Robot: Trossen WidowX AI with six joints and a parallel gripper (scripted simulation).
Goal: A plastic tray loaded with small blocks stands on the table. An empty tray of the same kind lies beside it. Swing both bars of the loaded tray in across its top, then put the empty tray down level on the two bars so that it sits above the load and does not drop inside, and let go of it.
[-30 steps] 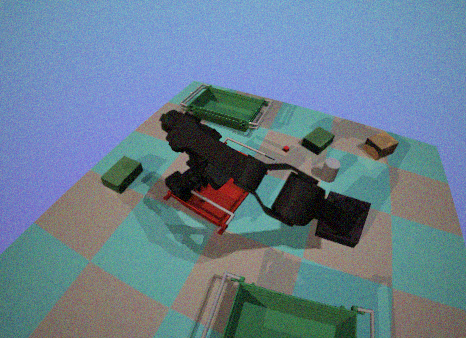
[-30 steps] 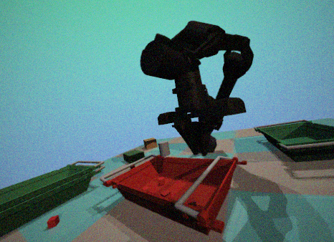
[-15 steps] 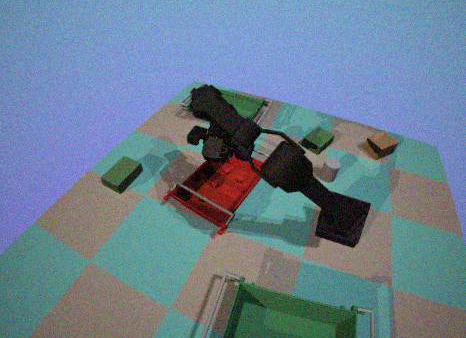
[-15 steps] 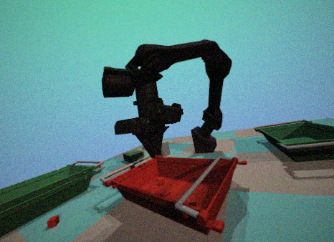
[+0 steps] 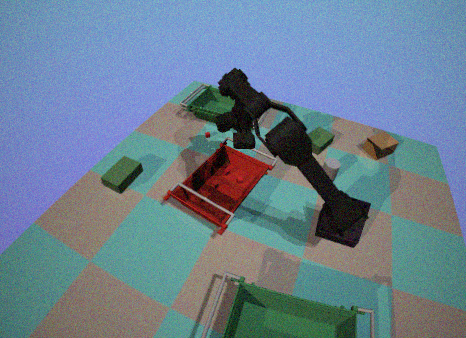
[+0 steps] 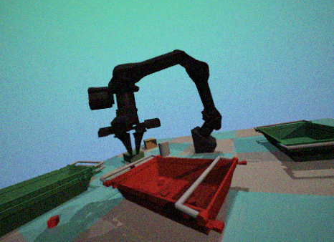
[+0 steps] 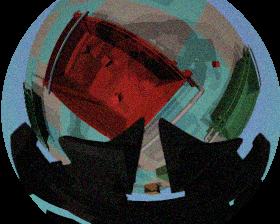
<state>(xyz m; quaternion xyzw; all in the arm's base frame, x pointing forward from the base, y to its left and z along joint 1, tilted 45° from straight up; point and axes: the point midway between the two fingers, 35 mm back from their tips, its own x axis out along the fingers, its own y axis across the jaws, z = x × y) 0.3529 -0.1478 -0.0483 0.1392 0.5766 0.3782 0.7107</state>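
Now: gripper tip 280 mm past the green tray, 490 mm to the right of it and 60 mm above it. From my gripper tip the other things lie so: grey cylinder: 310 mm behind, 80 mm to the right, 70 mm below; small red block: 180 mm ahead, 120 mm to the right, 90 mm below; red cube: 140 mm behind, 160 mm to the right, 90 mm below.
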